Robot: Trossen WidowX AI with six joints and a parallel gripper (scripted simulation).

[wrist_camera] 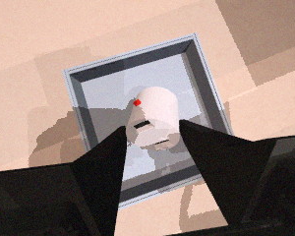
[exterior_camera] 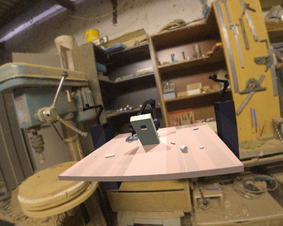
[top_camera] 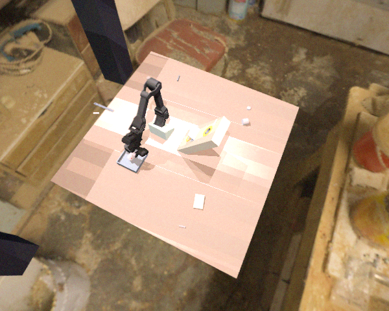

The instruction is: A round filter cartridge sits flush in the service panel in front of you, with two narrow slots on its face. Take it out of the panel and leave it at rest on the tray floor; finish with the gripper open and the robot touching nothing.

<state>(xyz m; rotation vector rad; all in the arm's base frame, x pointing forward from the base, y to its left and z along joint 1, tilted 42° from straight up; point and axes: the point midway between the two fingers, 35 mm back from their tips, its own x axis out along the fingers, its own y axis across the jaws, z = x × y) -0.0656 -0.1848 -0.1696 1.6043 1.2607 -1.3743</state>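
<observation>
The round filter cartridge lies right at my gripper tip. Round my gripper tip: square grey-rimmed tray: 1 cm behind, 1 cm to the right, 4 cm below; then cream service panel: 39 cm ahead, 24 cm to the left, 12 cm above; then flat white block: 51 cm ahead, 13 cm to the right, 4 cm below.
</observation>
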